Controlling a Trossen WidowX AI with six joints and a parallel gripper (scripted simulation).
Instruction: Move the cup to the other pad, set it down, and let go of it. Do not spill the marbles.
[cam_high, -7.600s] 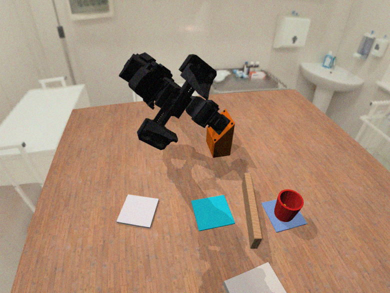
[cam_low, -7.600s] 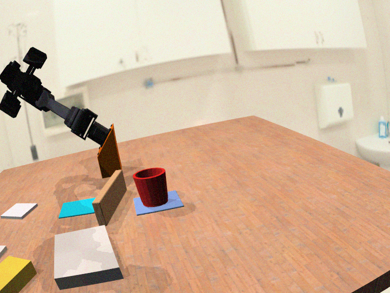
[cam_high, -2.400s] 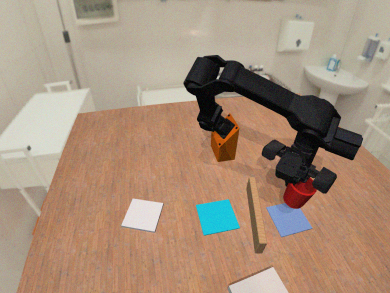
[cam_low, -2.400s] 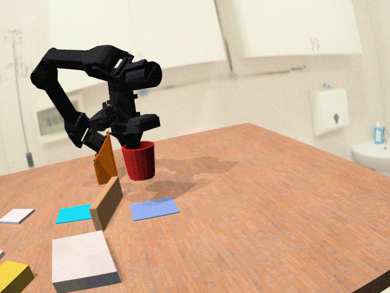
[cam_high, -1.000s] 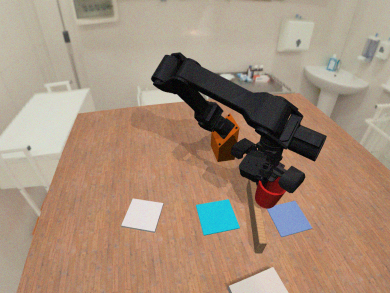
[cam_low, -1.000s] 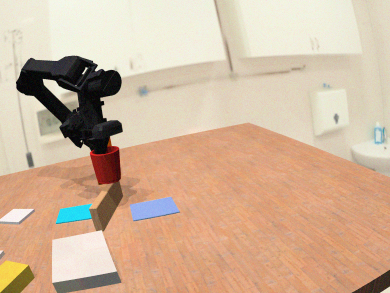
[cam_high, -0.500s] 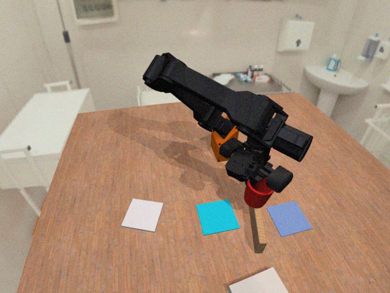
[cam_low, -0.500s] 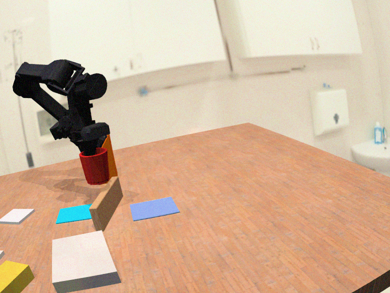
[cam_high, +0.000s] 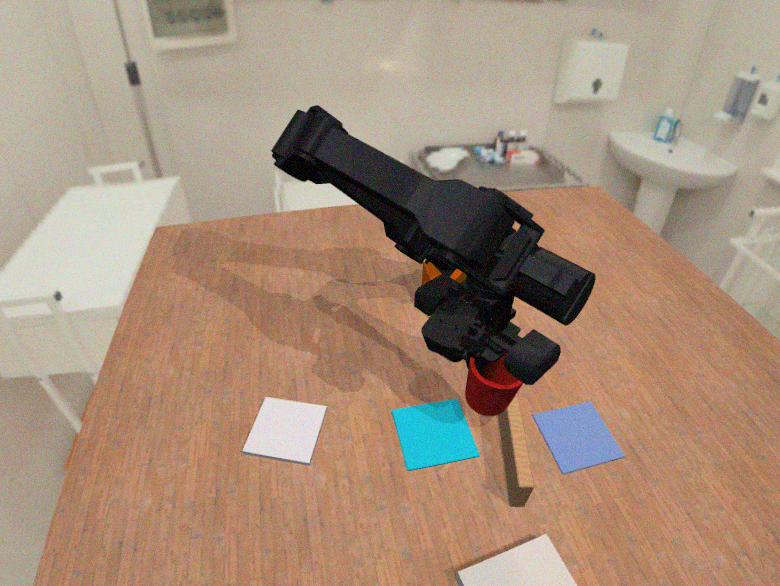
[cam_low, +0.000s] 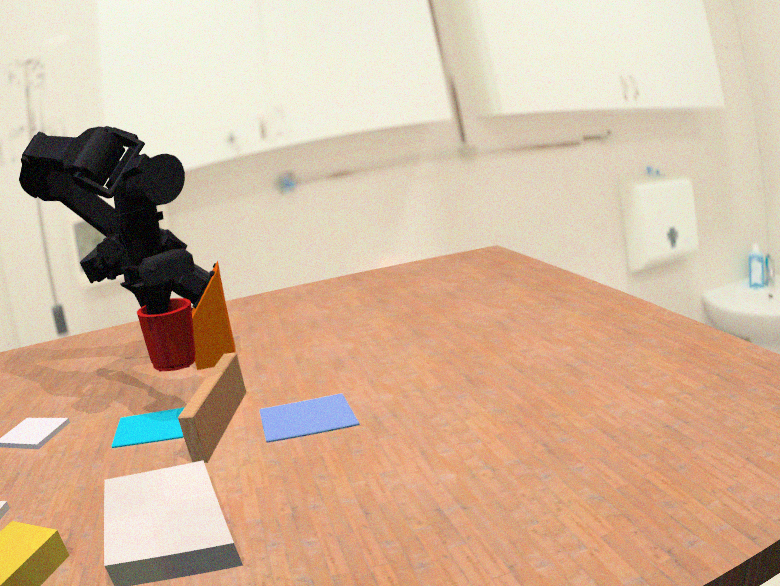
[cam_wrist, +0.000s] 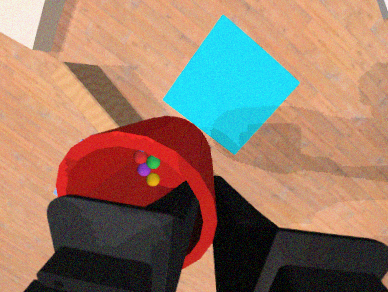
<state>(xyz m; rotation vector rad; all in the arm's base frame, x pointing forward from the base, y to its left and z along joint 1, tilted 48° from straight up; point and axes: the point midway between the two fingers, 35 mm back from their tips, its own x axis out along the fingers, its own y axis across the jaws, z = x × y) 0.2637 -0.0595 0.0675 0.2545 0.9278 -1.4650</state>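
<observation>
Now: gripper tip 13 cm above the cyan pad and 5 cm to the left of it. Also, from my gripper tip: white pad (26 cm to the right, 11 cm below, 7 cm behind); wooden bar (10 cm below, 5 cm to the left, 4 cm ahead); red cup (3 cm ahead, 1 cm to the left).
</observation>
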